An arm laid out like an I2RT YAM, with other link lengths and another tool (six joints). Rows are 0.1 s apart.
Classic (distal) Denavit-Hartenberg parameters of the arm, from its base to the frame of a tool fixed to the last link. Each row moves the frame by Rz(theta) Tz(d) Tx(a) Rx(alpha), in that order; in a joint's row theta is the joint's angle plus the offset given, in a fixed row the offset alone. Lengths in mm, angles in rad.
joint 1: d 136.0  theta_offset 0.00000  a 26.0  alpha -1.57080
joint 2: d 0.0  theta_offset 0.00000  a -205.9  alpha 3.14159
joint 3: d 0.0  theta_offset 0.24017  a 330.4  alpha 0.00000
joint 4: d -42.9  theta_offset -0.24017  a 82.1  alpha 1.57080
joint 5: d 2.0  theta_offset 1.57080  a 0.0  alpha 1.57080
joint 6: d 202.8  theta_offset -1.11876  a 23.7  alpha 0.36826
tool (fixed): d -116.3  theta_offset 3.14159  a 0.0  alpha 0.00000
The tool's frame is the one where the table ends.
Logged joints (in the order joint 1, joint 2, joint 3, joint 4, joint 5, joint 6), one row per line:
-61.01, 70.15, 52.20, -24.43, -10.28, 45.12
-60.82, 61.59, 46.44, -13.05, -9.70, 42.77
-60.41, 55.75, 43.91, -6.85, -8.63, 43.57
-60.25, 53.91, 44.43, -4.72, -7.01, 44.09
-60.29, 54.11, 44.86, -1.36, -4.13, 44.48
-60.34, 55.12, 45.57, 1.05, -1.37, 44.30
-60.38, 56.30, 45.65, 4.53, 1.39, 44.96
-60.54, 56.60, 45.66, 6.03, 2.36, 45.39
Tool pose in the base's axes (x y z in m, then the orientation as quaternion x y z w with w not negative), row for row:
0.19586, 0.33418, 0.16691, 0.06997, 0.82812, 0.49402, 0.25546
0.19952, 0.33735, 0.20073, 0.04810, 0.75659, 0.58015, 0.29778
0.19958, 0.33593, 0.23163, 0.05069, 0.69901, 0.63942, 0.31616
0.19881, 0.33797, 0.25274, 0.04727, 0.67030, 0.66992, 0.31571
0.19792, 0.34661, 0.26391, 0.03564, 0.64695, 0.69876, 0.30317
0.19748, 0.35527, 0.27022, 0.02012, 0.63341, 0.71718, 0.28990
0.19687, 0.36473, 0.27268, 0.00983, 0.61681, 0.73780, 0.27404
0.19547, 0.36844, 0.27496, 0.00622, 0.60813, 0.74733, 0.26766
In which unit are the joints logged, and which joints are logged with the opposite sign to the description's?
The joints are logged in degrees. Opposite sign: joint 1, joint 5.
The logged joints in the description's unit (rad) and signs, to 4 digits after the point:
1.0648, 1.2243, 0.9111, -0.4264, 0.1794, 0.7875
1.0615, 1.0749, 0.8105, -0.2278, 0.1693, 0.7465
1.0544, 0.9730, 0.7664, -0.1196, 0.1506, 0.7604
1.0516, 0.9409, 0.7754, -0.0824, 0.1223, 0.7695
1.0523, 0.9444, 0.7830, -0.0237, 0.0721, 0.7763
1.0531, 0.9620, 0.7953, 0.0183, 0.0239, 0.7732
1.0538, 0.9826, 0.7967, 0.0791, -0.0243, 0.7847
1.0566, 0.9879, 0.7969, 0.1052, -0.0412, 0.7922

